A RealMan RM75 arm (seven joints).
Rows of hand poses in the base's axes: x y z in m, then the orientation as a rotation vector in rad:
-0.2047, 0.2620, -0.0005, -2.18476, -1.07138, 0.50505
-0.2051, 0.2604, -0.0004, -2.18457, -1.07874, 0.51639
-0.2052, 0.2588, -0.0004, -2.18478, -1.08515, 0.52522
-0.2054, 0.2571, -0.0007, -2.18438, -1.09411, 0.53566
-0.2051, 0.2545, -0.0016, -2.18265, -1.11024, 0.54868
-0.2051, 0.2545, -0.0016, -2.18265, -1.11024, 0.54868
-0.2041, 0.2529, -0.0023, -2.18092, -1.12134, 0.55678
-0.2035, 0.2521, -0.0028, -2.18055, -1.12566, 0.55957
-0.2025, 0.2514, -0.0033, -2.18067, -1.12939, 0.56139
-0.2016, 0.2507, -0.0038, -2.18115, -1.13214, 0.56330
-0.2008, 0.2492, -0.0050, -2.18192, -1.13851, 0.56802
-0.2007, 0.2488, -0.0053, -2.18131, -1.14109, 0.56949
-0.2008, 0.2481, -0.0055, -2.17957, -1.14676, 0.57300
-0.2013, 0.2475, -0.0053, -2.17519, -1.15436, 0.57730
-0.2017, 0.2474, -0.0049, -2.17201, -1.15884, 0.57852
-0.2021, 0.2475, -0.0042, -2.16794, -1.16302, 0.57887
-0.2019, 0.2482, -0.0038, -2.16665, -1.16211, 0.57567
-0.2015, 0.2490, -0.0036, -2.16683, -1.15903, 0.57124
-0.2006, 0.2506, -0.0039, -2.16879, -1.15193, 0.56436
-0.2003, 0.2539, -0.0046, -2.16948, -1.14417, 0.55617
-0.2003, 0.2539, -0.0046, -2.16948, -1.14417, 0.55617
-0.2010, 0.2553, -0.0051, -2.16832, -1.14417, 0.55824
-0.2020, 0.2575, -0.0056, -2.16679, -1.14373, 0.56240
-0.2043, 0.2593, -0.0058, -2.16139, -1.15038, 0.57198
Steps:
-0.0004, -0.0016, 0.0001, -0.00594, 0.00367, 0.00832
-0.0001, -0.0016, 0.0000, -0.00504, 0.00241, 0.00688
-0.0002, -0.0017, -0.0003, -0.00565, 0.00257, 0.00921
0.0003, -0.0026, -0.0009, -0.00679, 0.00180, 0.01515
0.0000, 0.0000, 0.0000, 0.00000, 0.00000, 0.00000
0.0010, -0.0016, -0.0007, -0.00389, 0.00096, 0.01027
0.0006, -0.0008, -0.0005, -0.00160, 0.00003, 0.00384
0.0010, -0.0007, -0.0005, -0.00147, -0.00050, 0.00308
0.0009, -0.0007, -0.0005, -0.00167, -0.00024, 0.00235
0.0008, -0.0015, -0.0012, -0.00373, -0.00024, 0.00559
0.0001, -0.0004, -0.0003, -0.00056, 0.00009, 0.00230
-0.0001, -0.0007, -0.0002, -0.00106, 0.00052, 0.00521
-0.0005, -0.0006, 0.0002, 0.00039, 0.00142, 0.00723
-0.0004, -0.0001, 0.0004, 0.00133, 0.00040, 0.00402
-0.0004, 0.0001, 0.0007, 0.00249, 0.00046, 0.00374
0.0002, 0.0007, 0.0004, 0.00270, -0.00075, -0.00126
0.0004, 0.0008, 0.0002, 0.00242, -0.00125, -0.00337
0.0009, 0.0016, -0.0003, 0.00273, -0.00184, -0.00716
0.0003, 0.0033, -0.0007, 0.00444, -0.00172, -0.00775
0.0000, 0.0000, 0.0000, 0.00000, 0.00000, 0.00000
-0.0007, 0.0014, -0.0005, -0.00005, 0.00166, 0.00077
-0.0010, 0.0022, -0.0005, -0.00068, 0.00314, 0.00110
-0.0023, 0.0018, -0.0002, -0.00117, 0.00507, 0.00822

